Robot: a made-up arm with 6 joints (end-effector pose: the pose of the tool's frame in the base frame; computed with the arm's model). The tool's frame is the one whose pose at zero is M.
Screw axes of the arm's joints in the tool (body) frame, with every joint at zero. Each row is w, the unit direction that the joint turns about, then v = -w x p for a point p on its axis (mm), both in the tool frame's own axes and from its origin. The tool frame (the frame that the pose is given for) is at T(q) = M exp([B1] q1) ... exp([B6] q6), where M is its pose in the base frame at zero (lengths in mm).
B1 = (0, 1, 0, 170.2, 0, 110)
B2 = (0, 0, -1, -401.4, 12.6, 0)
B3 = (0, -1, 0, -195.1, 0, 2)
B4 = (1, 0, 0, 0, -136.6, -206.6)
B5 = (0, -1, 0, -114.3, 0, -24.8)
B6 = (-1, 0, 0, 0, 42.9, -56.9)
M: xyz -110 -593.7 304.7 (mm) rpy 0 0 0 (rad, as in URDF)
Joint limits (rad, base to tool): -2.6..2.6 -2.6..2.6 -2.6..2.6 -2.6..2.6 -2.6..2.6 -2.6..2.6
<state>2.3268 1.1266 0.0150 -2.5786 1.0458 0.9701</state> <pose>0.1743 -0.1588 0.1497 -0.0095 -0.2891 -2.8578</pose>
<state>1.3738 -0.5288 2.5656 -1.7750 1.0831 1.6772</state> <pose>-0.2851 -0.4032 0.2545 2.1895 0.7343 1.5528</pose>
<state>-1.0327 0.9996 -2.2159 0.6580 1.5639 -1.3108</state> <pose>-0.3615 -0.3842 -0.2059 1.9572 -1.0153 -1.1385</pose>
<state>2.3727 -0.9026 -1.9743 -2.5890 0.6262 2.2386</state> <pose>-0.0545 -0.0463 0.2292 0.9915 -1.4886 0.2575</pose>
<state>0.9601 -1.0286 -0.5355 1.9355 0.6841 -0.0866</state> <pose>-0.1137 -0.4399 0.0536 1.2173 1.4091 -1.0321</pose>
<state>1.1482 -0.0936 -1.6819 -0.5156 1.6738 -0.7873</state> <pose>0.1056 -0.5989 0.0645 1.0763 1.2933 0.0395</pose>
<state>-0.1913 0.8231 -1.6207 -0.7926 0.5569 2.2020</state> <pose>-0.1975 -0.6191 0.0523 -1.9941 0.4739 0.9205</pose>
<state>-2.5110 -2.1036 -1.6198 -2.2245 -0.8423 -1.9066</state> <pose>0.3121 -0.0450 0.0674 -2.2320 -1.4604 -1.2245</pose>
